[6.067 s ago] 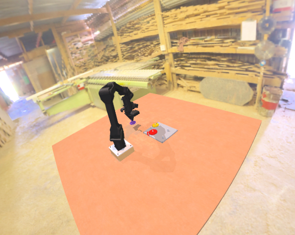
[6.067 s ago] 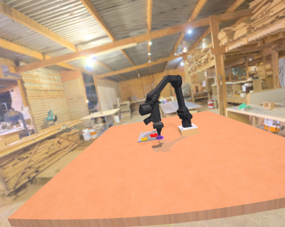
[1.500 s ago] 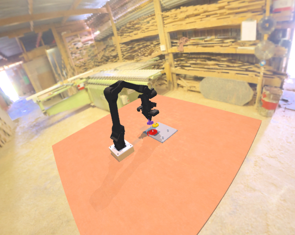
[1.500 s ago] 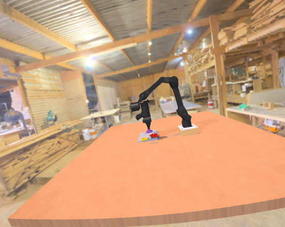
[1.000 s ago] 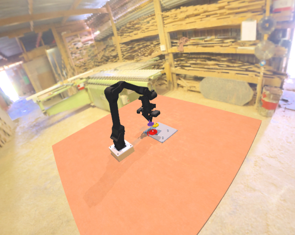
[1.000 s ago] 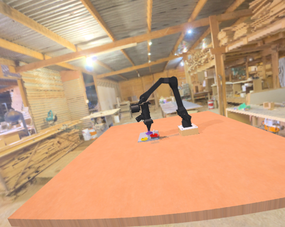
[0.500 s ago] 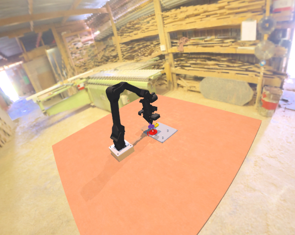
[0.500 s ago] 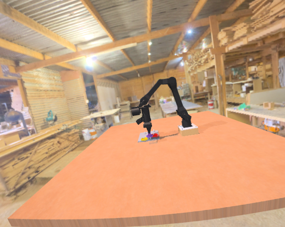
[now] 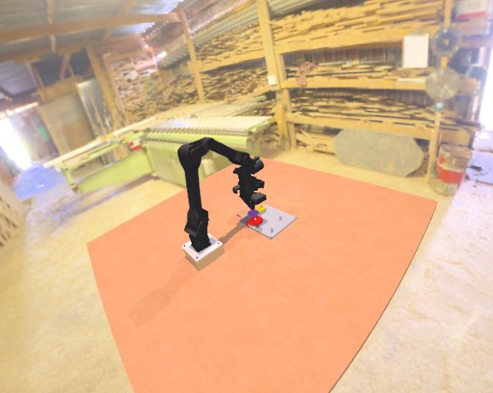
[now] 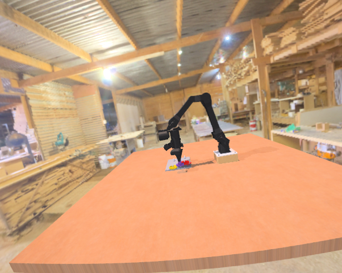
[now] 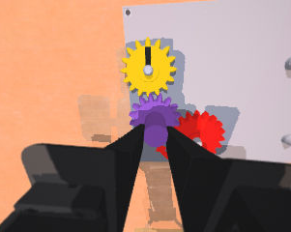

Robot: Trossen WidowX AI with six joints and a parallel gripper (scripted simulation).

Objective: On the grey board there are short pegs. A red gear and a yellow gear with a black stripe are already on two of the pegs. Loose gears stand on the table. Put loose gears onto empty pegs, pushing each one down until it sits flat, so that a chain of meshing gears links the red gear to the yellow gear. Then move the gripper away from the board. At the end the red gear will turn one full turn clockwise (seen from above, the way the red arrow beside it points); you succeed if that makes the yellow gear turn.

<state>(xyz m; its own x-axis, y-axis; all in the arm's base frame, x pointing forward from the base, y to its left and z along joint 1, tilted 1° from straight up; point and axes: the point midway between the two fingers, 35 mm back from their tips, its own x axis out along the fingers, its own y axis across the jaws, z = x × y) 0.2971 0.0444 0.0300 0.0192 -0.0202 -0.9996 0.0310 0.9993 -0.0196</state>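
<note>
Right now my gripper tip is 1 cm above the purple gear. Also, from my gripper tip: red gear (3 cm behind, 5 cm to the right, 3 cm below); then yellow gear (5 cm ahead, 1 cm to the left, 3 cm below).
</note>
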